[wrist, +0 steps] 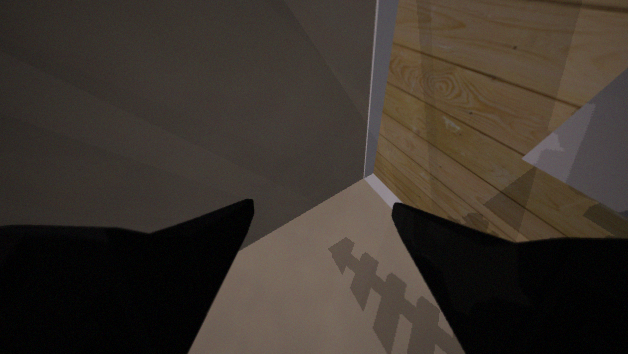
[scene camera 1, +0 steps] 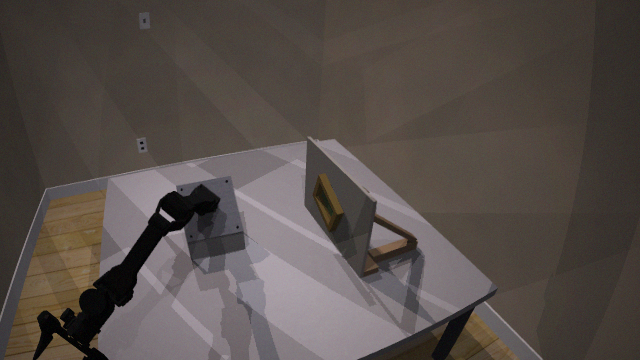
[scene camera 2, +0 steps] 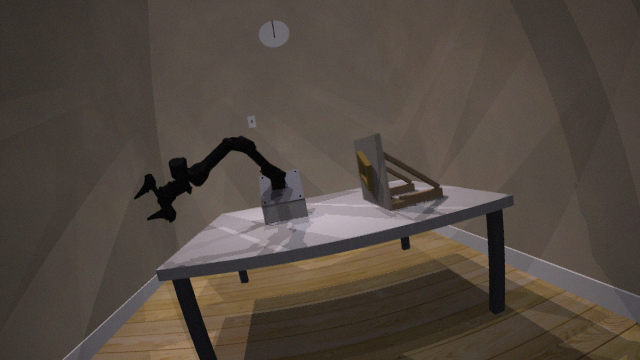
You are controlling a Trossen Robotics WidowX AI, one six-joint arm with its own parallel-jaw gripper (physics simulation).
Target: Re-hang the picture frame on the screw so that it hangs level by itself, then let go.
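Seen in the pictures: gripper, between the fingertips: [wrist: 323, 207] [scene camera 2: 140, 208]; arm's base, origin of its link: [scene camera 1: 205, 204] [scene camera 2: 278, 184].
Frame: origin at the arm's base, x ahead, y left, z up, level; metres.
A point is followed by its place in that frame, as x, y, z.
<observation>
The picture frame [scene camera 1: 334, 196] @[0.404, -0.178, 0.049] [scene camera 2: 368, 167] @[0.395, -0.233, 0.013], gold with a dark green inside, is against the front face of the upright grey board [scene camera 1: 352, 200] @[0.420, -0.262, 0.082] [scene camera 2: 369, 144] @[0.420, -0.225, 0.110]. It sits tilted relative to the board's edges. The screw cannot be made out. The frame does not show in the wrist view. My gripper [scene camera 2: 141, 208] @[-0.486, -0.577, 0.040] [wrist: 323, 207] @[-0.486, -0.577, 0.040] is open and empty, its two black fingers wide apart. It is raised beyond the left end of the table, on the far side of the arm's base from the board, and points away from the frame.
The white table [scene camera 1: 280, 300] @[0.140, -0.360, -0.165] [scene camera 2: 340, 242] @[0.163, -0.651, -0.172] carries the arm's grey base block [scene camera 1: 217, 245] @[0.011, -0.086, -0.121] [scene camera 2: 285, 211] @[0.011, -0.086, -0.124]. Wooden braces [scene camera 1: 392, 248] @[0.578, -0.321, -0.127] [scene camera 2: 420, 195] @[0.580, -0.330, -0.139] support the board from behind. The wrist view shows walls, wooden floor [wrist: 450, 85] and a table corner [wrist: 590, 160] @[-0.423, -0.620, -0.165] at the right.
</observation>
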